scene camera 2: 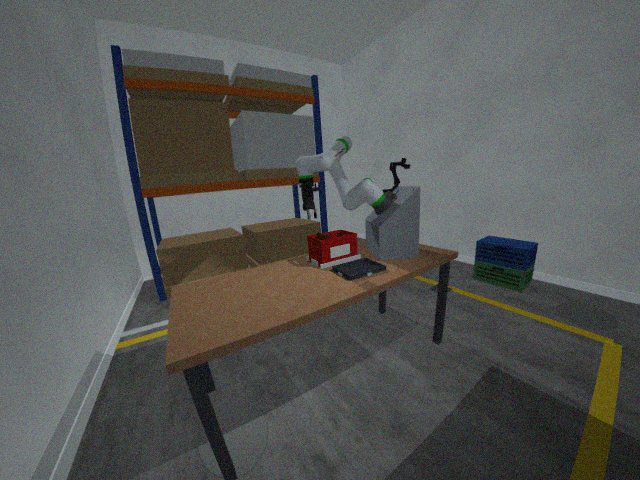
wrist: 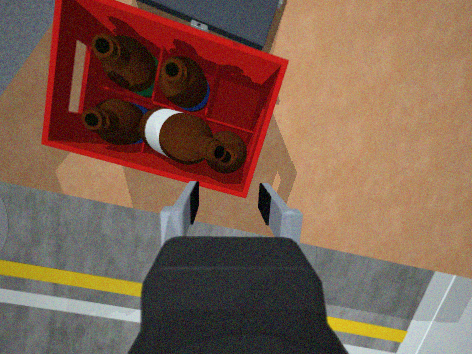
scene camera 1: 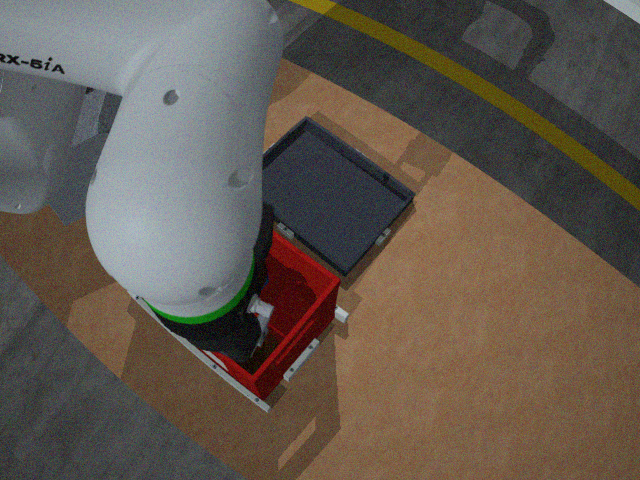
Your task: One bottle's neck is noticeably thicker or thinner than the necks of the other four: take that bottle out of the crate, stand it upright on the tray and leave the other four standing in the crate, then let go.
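Frame: origin at the arm's base, x ahead, y left, z up, level; millimetres.
Where they show: gripper, between the fingertips: (scene camera 2: 312,218) (wrist: 229,194); arm's base, origin of its link: (scene camera 2: 384,207).
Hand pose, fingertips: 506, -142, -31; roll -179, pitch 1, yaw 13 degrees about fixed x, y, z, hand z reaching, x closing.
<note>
Each offset is from my fingertips to the centre of the thing, as dx, dy, dz. "spot": to the spot under its first point. Level surfaces: height alone.
The red crate {-102, +62, -200} (scene camera 1: 326,310) (scene camera 2: 316,251) (wrist: 100,157) holds several brown bottles. In the wrist view, one bottle {-191, +108, -202} (wrist: 131,65) stands back left, one {-104, +106, -202} (wrist: 184,87) back middle, one {-192, +16, -202} (wrist: 119,122) front left. A white-banded bottle {-74, +23, -155} (wrist: 185,137) leans far over, its neck against or over the bottle {-9, +16, -202} (wrist: 235,160) in the front right compartment. The back right compartment is empty. Which neck differs, I cannot tell for sure. My gripper (scene camera 2: 311,213) (wrist: 229,194) is open and empty, above the crate's front right edge. The dark tray {spot: -99, +323, -282} (scene camera 1: 330,196) (scene camera 2: 359,268) (wrist: 235,17) bears no bottle. The arm hides the bottles in scene camera 1.
The wooden table {dz -288} (scene camera 1: 465,310) (scene camera 2: 258,299) carries both containers. Pale locating bars {spot: +43, +58, -257} (scene camera 1: 301,360) stand beside the crate, and small clips {spot: +19, +313, -272} (scene camera 1: 383,236) beside the tray. A grey pedestal (scene camera 2: 400,227) supports the arm. A shelf rack (scene camera 2: 132,155) stands behind; stacked blue and green crates (scene camera 2: 505,253) stand at right.
</note>
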